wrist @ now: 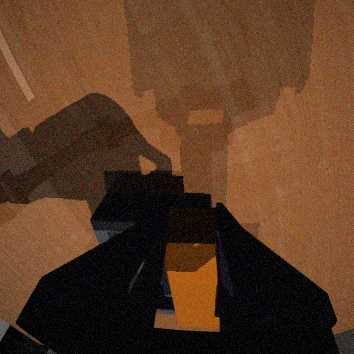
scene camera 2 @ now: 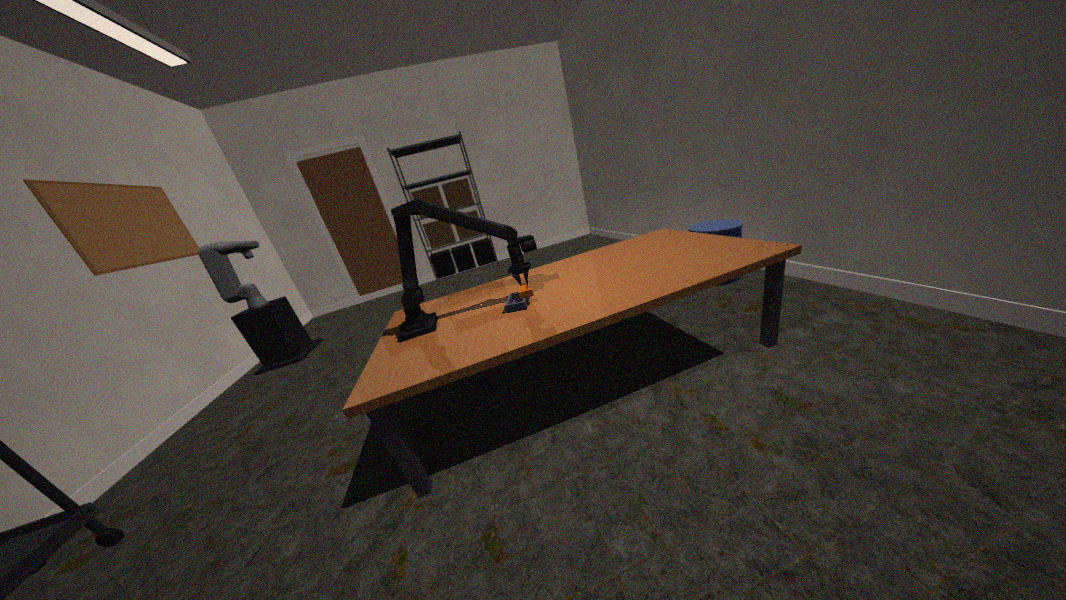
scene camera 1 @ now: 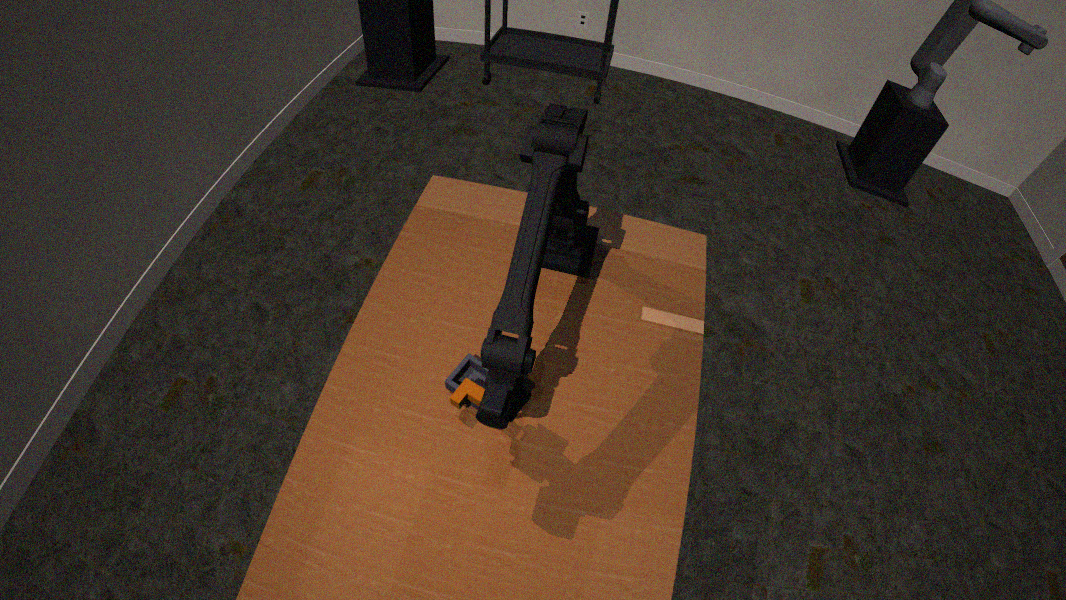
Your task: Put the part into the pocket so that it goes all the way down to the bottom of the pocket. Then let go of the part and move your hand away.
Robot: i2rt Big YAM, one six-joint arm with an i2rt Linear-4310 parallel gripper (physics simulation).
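Frame: origin at the arm's base, x ahead, y left, z up, level; centimetres.
Where they show: gripper, fingertip midpoint: (wrist: 191,211) (scene camera 2: 524,285); arm's base at its link origin: (scene camera 2: 418,323) (scene camera 1: 565,243).
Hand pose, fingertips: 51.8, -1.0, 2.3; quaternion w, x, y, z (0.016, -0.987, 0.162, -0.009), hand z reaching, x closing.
Observation:
Things, the pixels of their top centre, and the offset from my fingertips, as dx, dy, dz. Level surfaces: height alone.
- orange part at its top centre: (wrist: 216,298) (scene camera 1: 479,400) (scene camera 2: 525,286) -0.5, -6.5, +1.7
- dark grey-blue block with the pocket, top centre: (wrist: 158,280) (scene camera 1: 481,383) (scene camera 2: 516,297) -6.0, -7.7, -1.5
- wooden table at its surface level: dz -5.1
The orange part (scene camera 1: 469,390) (scene camera 2: 525,291) (wrist: 194,295) has an angular, bent shape in scene camera 1. My gripper (scene camera 2: 524,282) (wrist: 191,211) is shut on it. The dark grey-blue block with the pocket (scene camera 1: 454,377) (scene camera 2: 514,306) (wrist: 107,235) stands on the table. The part is above the block's near side in scene camera 1 and at its upper right end in scene camera 2, and does not look seated in the pocket. The hand hides part of the block in scene camera 1, and the fingers hide much of it in the wrist view. Whether part and block touch cannot be told.
The wooden table (scene camera 1: 387,484) (scene camera 2: 634,275) carries the arm's black base (scene camera 1: 568,251) (scene camera 2: 415,326). Arm shadows darken the wood around the block. A wheeled cart (scene camera 1: 548,53), another arm on a pedestal (scene camera 1: 898,130) (scene camera 2: 276,331) and a shelf rack (scene camera 2: 436,181) stand off the table.

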